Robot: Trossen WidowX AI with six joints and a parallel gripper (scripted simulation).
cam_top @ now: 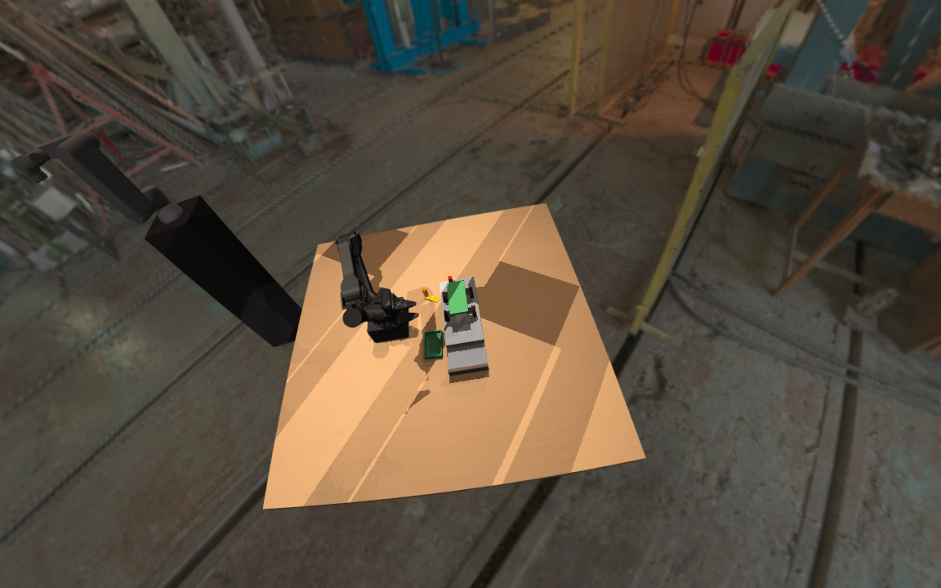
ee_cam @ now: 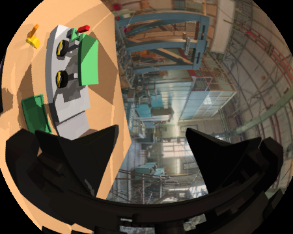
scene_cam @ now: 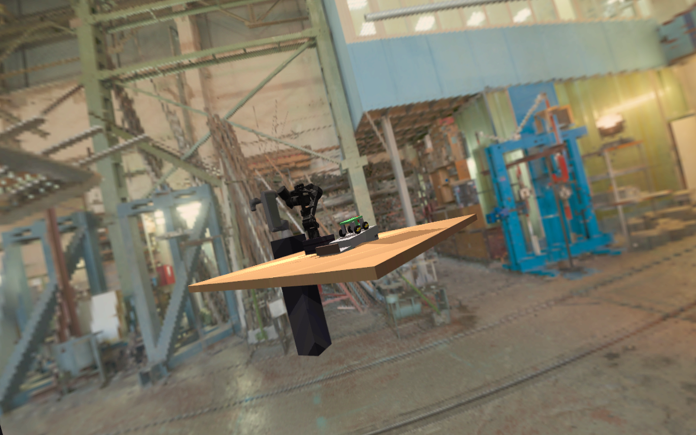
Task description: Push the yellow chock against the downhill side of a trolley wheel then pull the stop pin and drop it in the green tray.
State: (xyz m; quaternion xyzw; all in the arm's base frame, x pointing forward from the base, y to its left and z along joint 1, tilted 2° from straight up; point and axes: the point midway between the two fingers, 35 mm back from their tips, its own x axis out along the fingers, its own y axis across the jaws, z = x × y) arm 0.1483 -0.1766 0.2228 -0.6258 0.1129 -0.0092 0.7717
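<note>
Now: the yellow chock 30 mm ahead of my gripper tip, 270 mm to the left of it and 300 mm below it. Also, from my gripper tip: red-headed stop pin 130 mm ahead, 230 mm to the left, 190 mm below; then brown end stop 100 mm ahead, 120 mm to the right, 290 mm below; then trolley 140 mm ahead, 130 mm to the left, 210 mm below.
</note>
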